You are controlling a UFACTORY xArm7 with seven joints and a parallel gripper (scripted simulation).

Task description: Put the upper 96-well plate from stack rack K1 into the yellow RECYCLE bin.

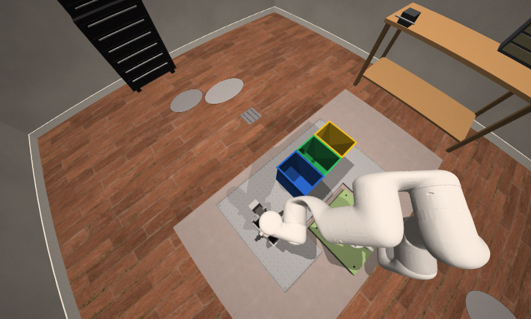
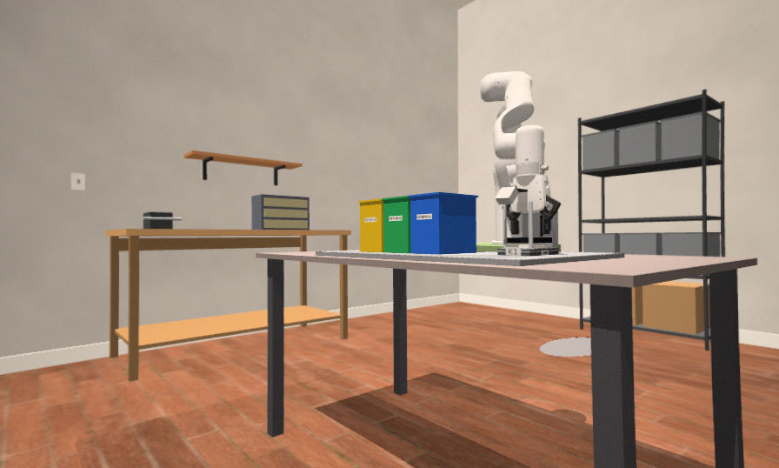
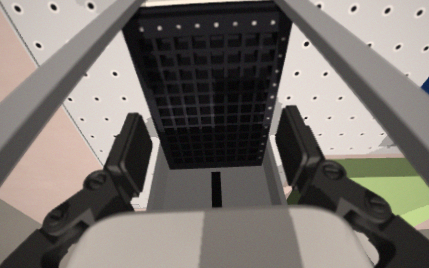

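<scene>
The black 96-well plate is 30 mm below my hand. The rest, counted from my hand: green bin (60 mm ahead, 390 mm to the right, 20 mm above); white plate (40 mm below); blue bin (70 mm ahead, 260 mm to the right, 20 mm above).
</scene>
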